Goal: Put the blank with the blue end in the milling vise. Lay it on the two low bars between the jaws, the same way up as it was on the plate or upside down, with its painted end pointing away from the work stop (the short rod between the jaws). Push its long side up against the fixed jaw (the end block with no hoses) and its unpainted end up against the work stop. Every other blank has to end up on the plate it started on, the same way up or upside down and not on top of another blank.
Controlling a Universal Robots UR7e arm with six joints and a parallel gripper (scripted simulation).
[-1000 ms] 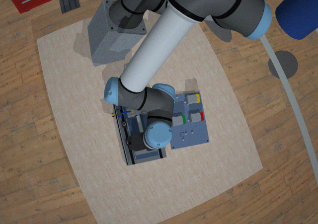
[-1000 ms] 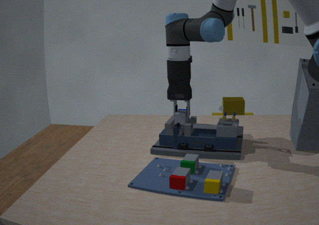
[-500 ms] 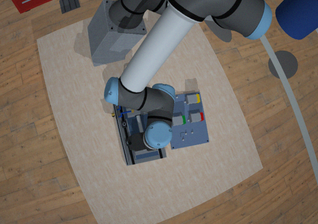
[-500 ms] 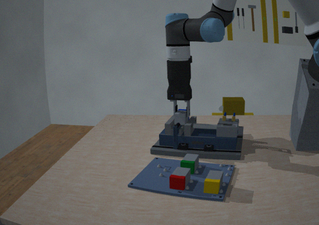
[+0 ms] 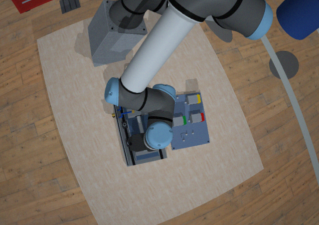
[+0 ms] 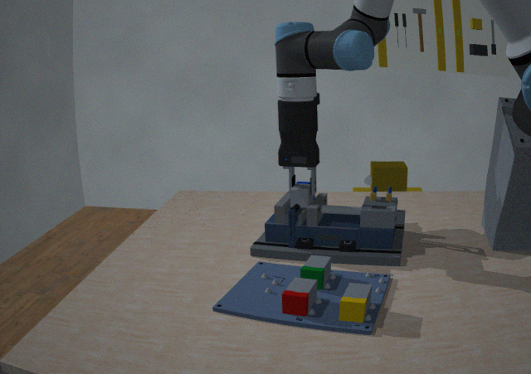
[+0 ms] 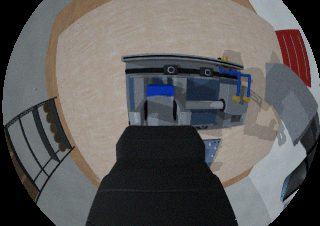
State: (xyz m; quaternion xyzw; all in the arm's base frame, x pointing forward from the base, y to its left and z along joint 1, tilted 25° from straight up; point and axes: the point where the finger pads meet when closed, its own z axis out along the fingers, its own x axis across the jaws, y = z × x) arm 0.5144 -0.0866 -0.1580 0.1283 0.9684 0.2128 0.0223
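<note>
Now: hand 50 mm above the fixed jaw and 30 mm short of it. Round my hand: milling vise (80 mm below, 60 mm behind, 20 mm to the left); then blue plate (240 mm to the left, 120 mm below, 10 mm behind); then green-ended blank (200 mm to the left, 100 mm below, 20 mm behind).
</note>
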